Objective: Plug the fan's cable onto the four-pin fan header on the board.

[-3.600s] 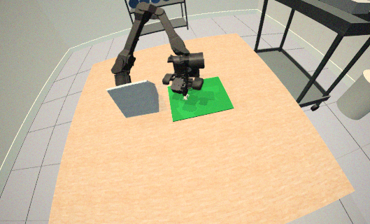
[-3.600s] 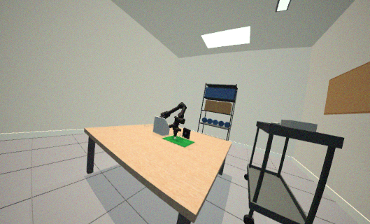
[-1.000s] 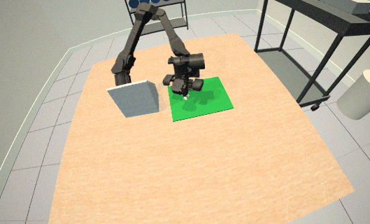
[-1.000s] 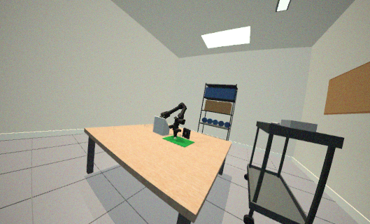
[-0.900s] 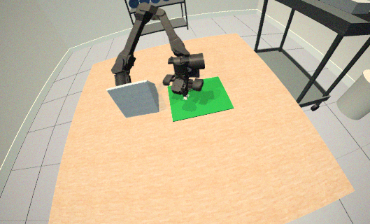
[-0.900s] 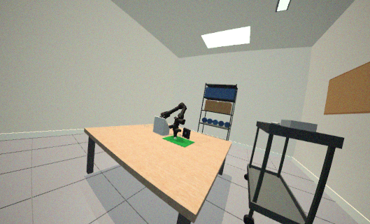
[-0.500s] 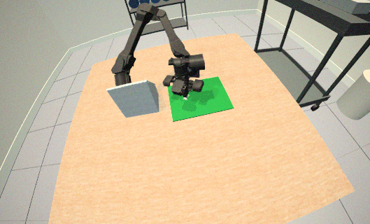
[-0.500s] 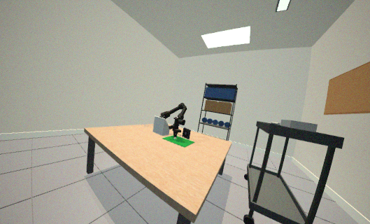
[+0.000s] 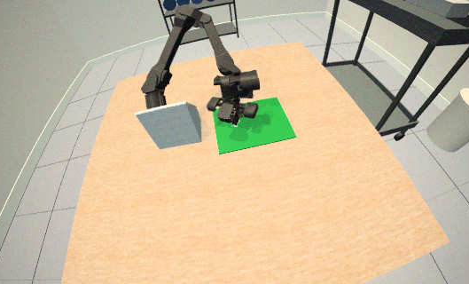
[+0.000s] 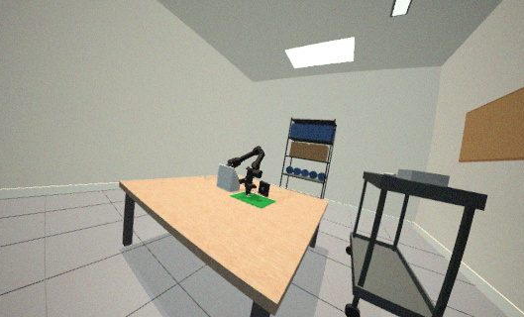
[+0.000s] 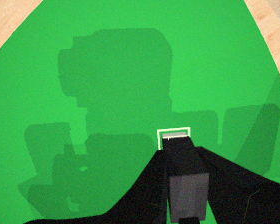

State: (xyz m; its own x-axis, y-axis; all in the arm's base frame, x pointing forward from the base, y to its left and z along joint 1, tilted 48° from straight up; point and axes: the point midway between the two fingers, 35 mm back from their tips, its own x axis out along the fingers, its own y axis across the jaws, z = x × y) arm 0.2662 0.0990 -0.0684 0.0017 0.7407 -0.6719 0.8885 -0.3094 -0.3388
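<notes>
My gripper tip is 10 mm to the right of the dark fan plug and 10 mm below it. Also, from my gripper tip: green board: 70 mm ahead, 30 mm below; four-pin fan header: 20 mm below, 10 mm to the left; black square fan: 160 mm to the left, 50 mm ahead, 40 mm above.
</notes>
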